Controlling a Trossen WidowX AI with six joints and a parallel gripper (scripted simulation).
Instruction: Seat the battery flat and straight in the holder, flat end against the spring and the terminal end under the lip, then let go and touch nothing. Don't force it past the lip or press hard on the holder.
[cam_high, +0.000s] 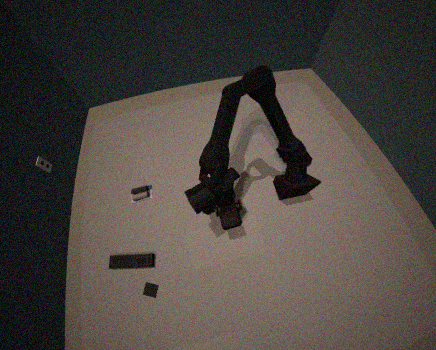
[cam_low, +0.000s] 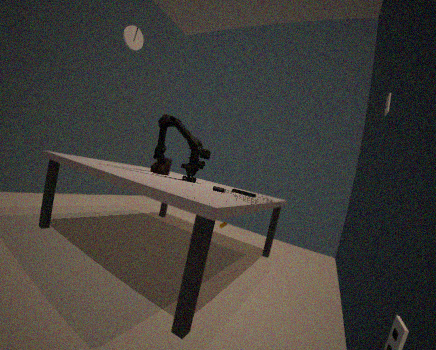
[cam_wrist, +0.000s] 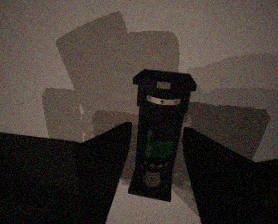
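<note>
Now: the battery right at my gripper tip. Round my gripper tip: dark block (30 cm ahead, 22 cm to the left, 2 cm below).
</note>
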